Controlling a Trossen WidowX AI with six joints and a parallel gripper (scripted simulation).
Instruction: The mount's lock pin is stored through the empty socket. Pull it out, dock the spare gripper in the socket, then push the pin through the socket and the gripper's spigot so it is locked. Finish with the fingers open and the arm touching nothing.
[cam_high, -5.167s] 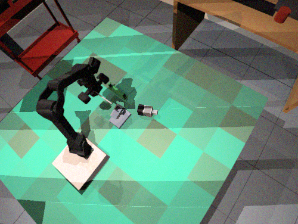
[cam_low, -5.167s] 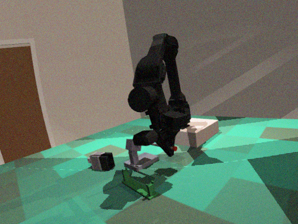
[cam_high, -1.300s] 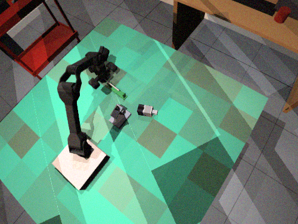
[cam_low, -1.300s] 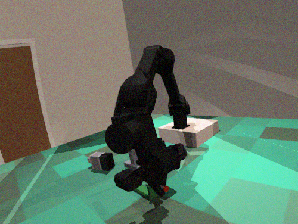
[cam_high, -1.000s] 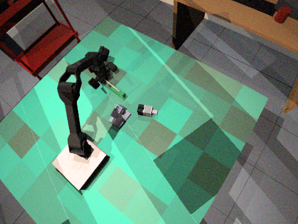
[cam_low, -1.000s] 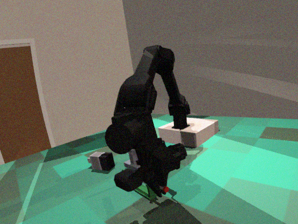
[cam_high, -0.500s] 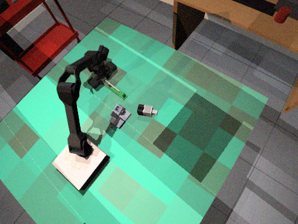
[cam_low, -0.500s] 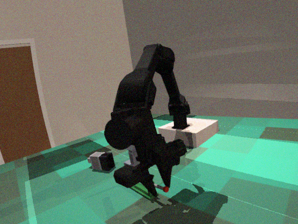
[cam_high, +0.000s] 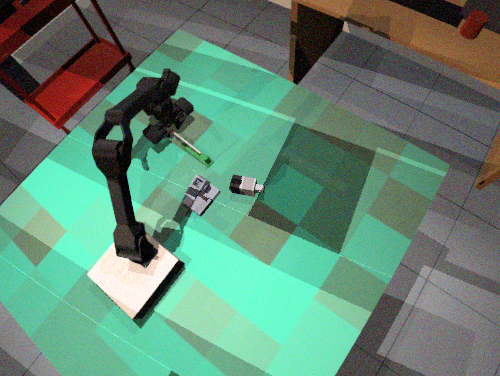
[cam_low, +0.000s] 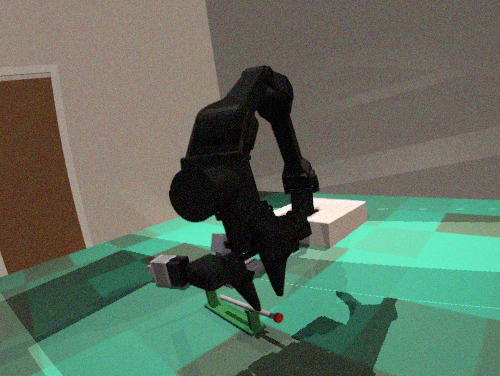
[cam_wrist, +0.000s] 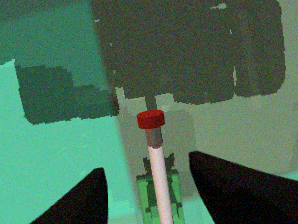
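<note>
Now: the green pin rest 10 cm to the right of my gripper tip, 4 cm below it and 1 cm behind it. Round my gripper tip: grey mount 21 cm to the right, 13 cm behind, 1 cm below; spare gripper 34 cm to the right, 4 cm below, 3 cm behind.
</note>
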